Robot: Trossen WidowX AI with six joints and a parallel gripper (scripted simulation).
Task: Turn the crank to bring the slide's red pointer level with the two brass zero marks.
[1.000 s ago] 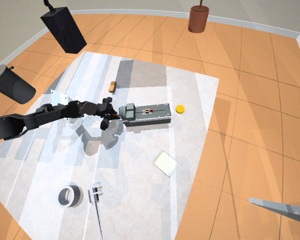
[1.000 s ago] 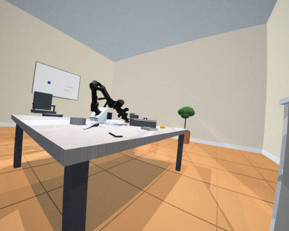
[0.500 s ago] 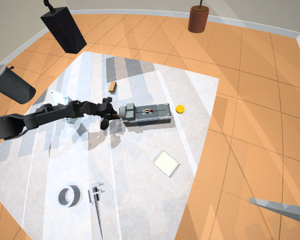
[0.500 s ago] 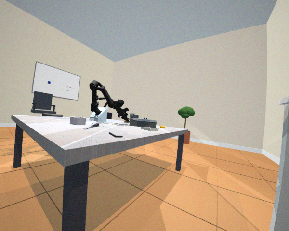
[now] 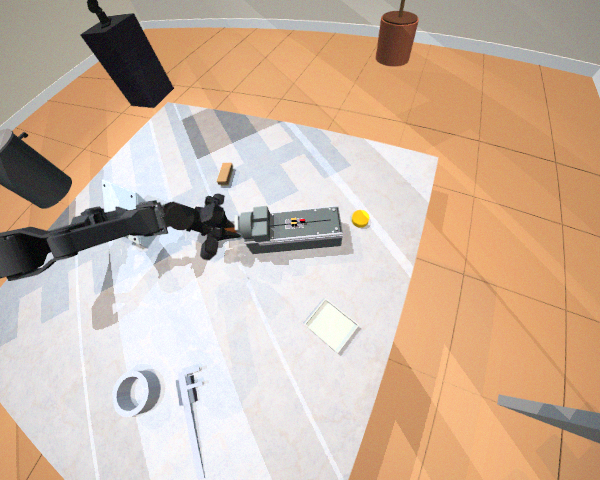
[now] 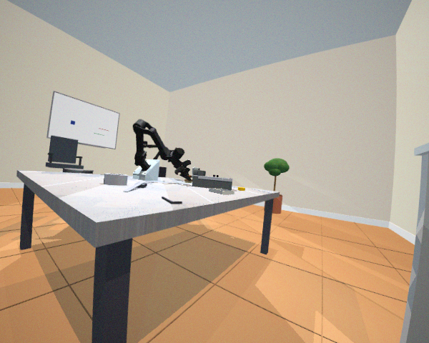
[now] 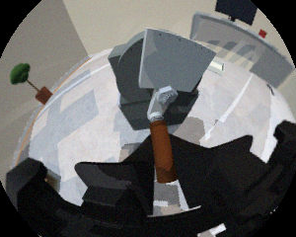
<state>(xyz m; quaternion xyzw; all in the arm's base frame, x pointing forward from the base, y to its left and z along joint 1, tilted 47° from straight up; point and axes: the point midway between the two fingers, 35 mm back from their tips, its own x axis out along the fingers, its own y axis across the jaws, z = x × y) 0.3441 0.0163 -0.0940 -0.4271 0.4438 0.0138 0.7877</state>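
Right now my gripper tip is 20 mm past the orange-brown crank handle, 10 mm to the left of it and 30 mm below it. Also, from my gripper tip: tan block (180 mm behind, 210 mm to the left, 20 mm below); red pointer (170 mm ahead, 70 mm to the left, 50 mm above); yellow disc (310 mm ahead, 170 mm to the left, 30 mm below).
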